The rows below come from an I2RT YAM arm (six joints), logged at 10 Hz.
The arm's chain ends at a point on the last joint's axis. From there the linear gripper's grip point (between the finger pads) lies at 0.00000 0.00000 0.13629 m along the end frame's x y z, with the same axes.
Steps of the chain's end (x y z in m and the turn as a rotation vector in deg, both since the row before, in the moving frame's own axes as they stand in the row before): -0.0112, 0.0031, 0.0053, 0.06, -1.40, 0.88; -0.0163, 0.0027, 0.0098, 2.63, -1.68, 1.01; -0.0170, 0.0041, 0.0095, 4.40, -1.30, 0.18; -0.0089, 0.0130, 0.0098, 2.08, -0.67, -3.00; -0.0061, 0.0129, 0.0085, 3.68, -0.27, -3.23; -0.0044, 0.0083, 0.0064, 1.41, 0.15, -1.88; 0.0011, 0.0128, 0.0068, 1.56, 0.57, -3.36; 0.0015, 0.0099, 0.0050, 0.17, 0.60, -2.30; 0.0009, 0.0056, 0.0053, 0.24, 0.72, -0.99; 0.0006, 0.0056, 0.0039, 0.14, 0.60, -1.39; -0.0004, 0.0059, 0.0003, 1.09, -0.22, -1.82; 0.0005, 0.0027, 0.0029, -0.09, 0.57, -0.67
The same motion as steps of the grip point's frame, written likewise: -0.0145, 0.0029, 0.0053, 0.06, -1.40, 0.88; -0.0202, -0.0036, 0.0096, 2.63, -1.68, 1.01; -0.0201, -0.0064, 0.0091, 4.40, -1.30, 0.18; -0.0106, 0.0081, 0.0097, 2.08, -0.67, -3.00; -0.0070, 0.0042, 0.0082, 3.68, -0.27, -3.23; -0.0041, 0.0049, 0.0064, 1.41, 0.15, -1.88; 0.0023, 0.0091, 0.0067, 1.56, 0.57, -3.36; 0.0029, 0.0095, 0.0050, 0.17, 0.60, -2.30; 0.0026, 0.0050, 0.0053, 0.24, 0.72, -0.99; 0.0020, 0.0052, 0.0039, 0.14, 0.60, -1.39; -0.0010, 0.0033, 0.0003, 1.09, -0.22, -1.82; 0.0019, 0.0029, 0.0029, -0.09, 0.57, -0.67
